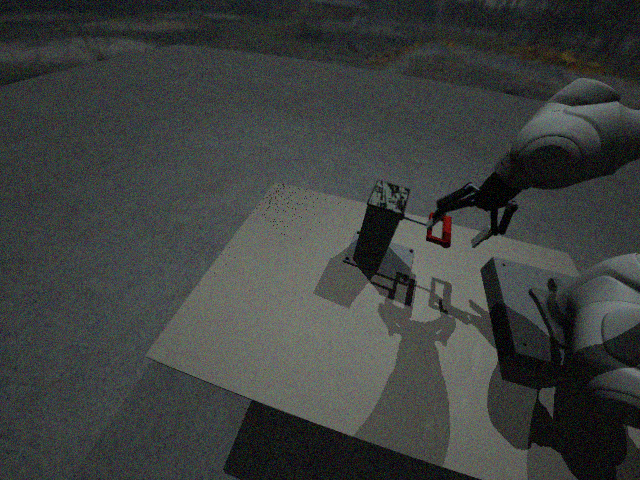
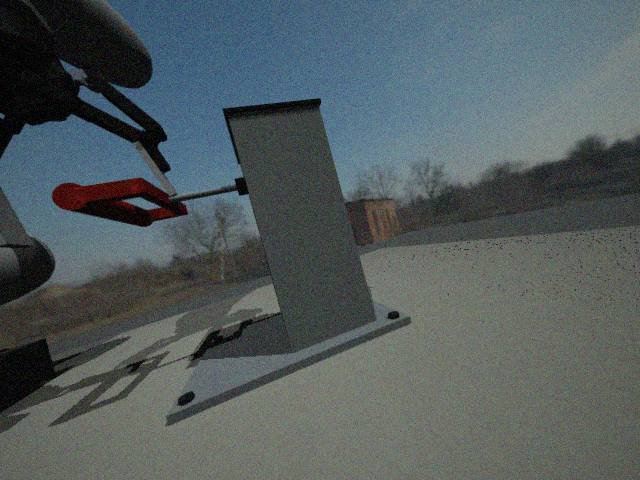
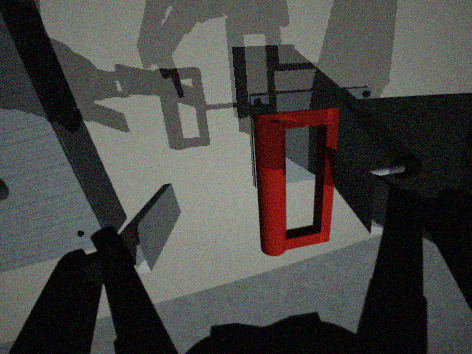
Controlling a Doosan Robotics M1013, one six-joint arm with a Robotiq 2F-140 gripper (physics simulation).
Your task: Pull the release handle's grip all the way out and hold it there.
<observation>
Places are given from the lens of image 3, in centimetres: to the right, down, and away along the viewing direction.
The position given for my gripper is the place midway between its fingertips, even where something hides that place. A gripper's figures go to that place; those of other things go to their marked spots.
my gripper (image 3: pixel 253 184): 2, 1, 17
bolted base plate (image 3: pixel 286 102): 9, -13, 34
</observation>
